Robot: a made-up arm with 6 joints.
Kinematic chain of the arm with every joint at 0, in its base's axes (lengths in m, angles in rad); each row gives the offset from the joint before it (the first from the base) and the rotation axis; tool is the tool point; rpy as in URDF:
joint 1: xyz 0 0 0.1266 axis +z
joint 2: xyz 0 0 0 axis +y
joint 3: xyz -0.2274 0 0.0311 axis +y
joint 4: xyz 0.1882 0 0.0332 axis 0.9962 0 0.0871
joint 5: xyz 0 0 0 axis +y
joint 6: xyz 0.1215 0 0.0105 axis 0.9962 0 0.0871
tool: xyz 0 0 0 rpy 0 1.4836 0
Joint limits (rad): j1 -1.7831..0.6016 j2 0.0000..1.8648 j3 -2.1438..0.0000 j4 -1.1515..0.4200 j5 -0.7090..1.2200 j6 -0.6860..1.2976
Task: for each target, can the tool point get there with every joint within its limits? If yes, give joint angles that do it. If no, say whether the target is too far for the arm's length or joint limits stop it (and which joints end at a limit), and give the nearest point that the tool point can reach.
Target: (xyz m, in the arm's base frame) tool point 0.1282 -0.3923 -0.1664
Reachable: no: joint limits stop it (at a limit: joint 2) | nearest point 0.0817 -0.2499 0.0706 | short by 0.280 m
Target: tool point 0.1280 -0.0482 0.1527
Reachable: yes | joints -0.0010 0.9029 -0.2476 -1.0150 0.4812 0.5707
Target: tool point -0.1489 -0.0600 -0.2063
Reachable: no: joint limits stop it (at a limit: joint 1, joint 2, joint 4) | nearest point -0.0569 -0.0824 0.0303 | short by 0.255 m
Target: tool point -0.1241 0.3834 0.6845
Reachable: no: too far | nearest point -0.0934 0.2887 0.5467 | short by 0.170 m
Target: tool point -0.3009 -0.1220 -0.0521
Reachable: no: joint limits stop it (at a limit: joint 1, joint 2, joint 4) | nearest point -0.1186 -0.1319 0.0758 | short by 0.223 m
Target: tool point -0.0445 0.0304 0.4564
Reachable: yes | joints -1.2651 0.3726 -1.5296 -0.3327 0.9897 0.1468
